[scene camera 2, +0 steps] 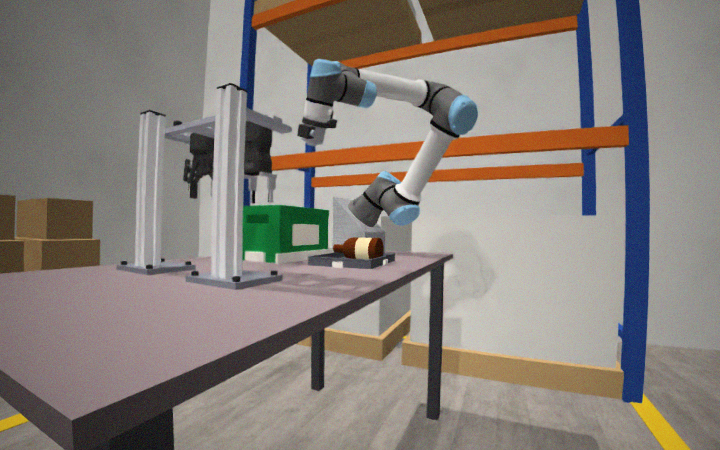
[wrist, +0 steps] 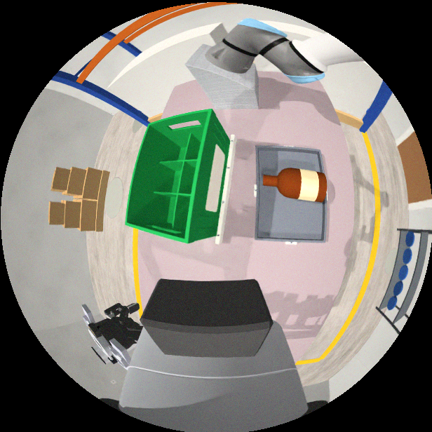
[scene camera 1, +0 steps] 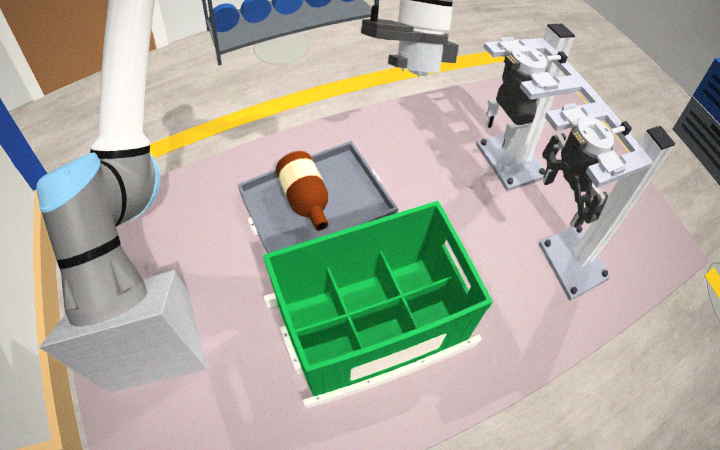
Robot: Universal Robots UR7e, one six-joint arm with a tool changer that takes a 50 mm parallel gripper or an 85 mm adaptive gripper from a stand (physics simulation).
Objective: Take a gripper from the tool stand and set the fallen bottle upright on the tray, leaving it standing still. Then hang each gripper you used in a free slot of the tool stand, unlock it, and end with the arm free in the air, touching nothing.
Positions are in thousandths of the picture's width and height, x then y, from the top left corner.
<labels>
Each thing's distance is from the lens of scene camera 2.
brown bottle (scene camera 2: 495,552): 97 cm
black parallel gripper (scene camera 2: 359,312): 75 cm
The marked spots on the brown bottle and the black parallel gripper are 43 cm apart.
</labels>
